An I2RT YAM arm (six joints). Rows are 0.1 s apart.
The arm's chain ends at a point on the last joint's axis. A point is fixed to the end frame.
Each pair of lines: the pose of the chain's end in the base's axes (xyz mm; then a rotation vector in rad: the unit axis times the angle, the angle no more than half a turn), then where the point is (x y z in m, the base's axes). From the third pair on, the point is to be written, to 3 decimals.
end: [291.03, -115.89, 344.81, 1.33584, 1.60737, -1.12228]
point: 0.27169 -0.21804 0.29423
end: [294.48, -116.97, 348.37, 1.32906, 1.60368, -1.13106]
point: 0.27495 -0.21954 0.29872
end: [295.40, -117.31, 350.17, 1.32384, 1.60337, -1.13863]
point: 0.276 -0.220 0.301
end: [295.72, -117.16, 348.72, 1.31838, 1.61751, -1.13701]
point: 0.276 -0.220 0.299
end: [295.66, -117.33, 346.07, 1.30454, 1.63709, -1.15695]
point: 0.275 -0.220 0.297
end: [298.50, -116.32, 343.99, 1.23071, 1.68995, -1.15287]
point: 0.283 -0.220 0.296
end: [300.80, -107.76, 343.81, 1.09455, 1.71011, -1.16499]
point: 0.293 -0.215 0.302
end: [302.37, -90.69, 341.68, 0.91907, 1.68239, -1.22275]
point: 0.303 -0.203 0.313
